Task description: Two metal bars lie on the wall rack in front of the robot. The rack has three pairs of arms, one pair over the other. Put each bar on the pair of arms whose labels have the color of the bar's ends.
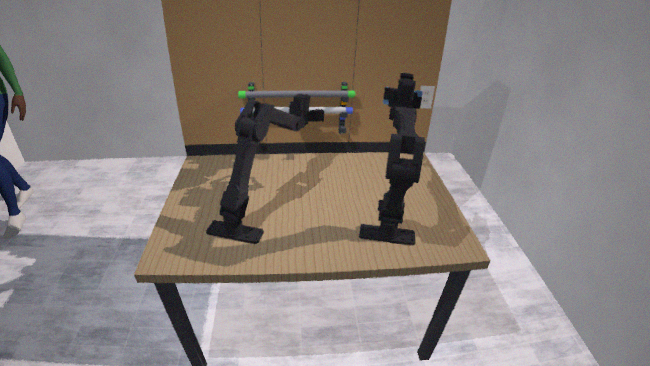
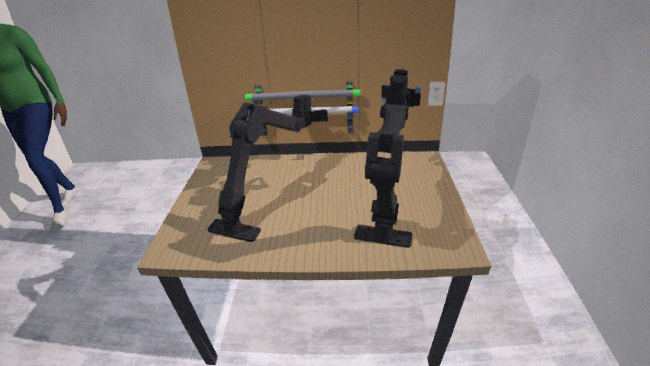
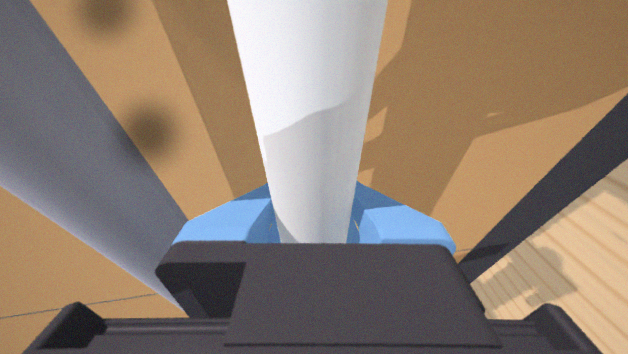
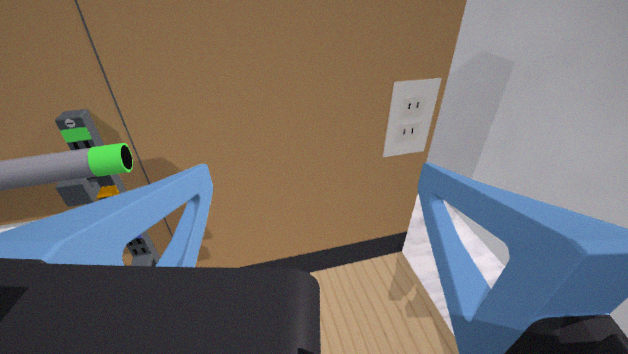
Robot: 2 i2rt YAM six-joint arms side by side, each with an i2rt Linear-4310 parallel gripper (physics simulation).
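Places are measured from the left arm's base along level axes (x left, y back, z up), in centimetres.
Pixels of known places: right gripper, fingertip midpoint: (image 4: 315, 175); left arm's base at its link origin: (image 1: 234, 232) (image 2: 233, 230); right arm's base at its link origin: (image 1: 387, 235) (image 2: 383, 236).
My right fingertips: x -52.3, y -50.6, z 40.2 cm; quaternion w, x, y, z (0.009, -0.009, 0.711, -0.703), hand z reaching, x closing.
For each thing: its top centre in the pictures, then the offset to it from my right fingertips. "spot": a spot on its surface instead. Level surfaces: height alone.
- grey bar with green ends, top centre: (image 3: 107, 233) (image 1: 296, 90) (image 2: 301, 91) dz -6.8, dx +44.5, dy -6.9 cm
- white bar with blue ends, top centre: (image 3: 273, 233) (image 1: 296, 106) (image 2: 302, 107) dz -13.9, dx +44.3, dy -5.9 cm
- wooden table at its surface level: dz -40.3 cm
- brown wall panel at a spot on its surface: (image 1: 310, 40) (image 2: 312, 41) spot: dz +14.4, dx +40.0, dy -11.8 cm
- white outlet at a spot on its surface: (image 4: 412, 117) (image 2: 437, 93) (image 1: 426, 96) spot: dz -9.9, dx -13.0, dy -27.3 cm
A grey bar with green ends (image 1: 295, 94) (image 2: 305, 94) (image 3: 75, 135) (image 4: 45, 167) lies level on the top arms of the wall rack (image 1: 342, 128) (image 2: 350, 128) (image 4: 75, 121), by the green labels. A white bar with blue ends (image 1: 332, 110) (image 2: 340, 109) (image 3: 310, 75) is level below it, its right end between the orange and blue labels; whether it touches the arms I cannot tell. My left gripper (image 1: 306, 111) (image 3: 313, 177) is shut on the white bar near its middle. My right gripper (image 1: 403, 97) (image 2: 400, 95) (image 4: 315, 175) is open and empty, right of the rack.
The wooden table (image 1: 320, 250) (image 2: 320, 250) carries both arm bases and meets the brown wall panel (image 1: 310, 40) (image 2: 310, 40) behind the rack. A white outlet (image 1: 426, 97) (image 2: 436, 94) (image 4: 412, 117) is on the panel at the right. A person (image 2: 30, 100) stands left of the table.
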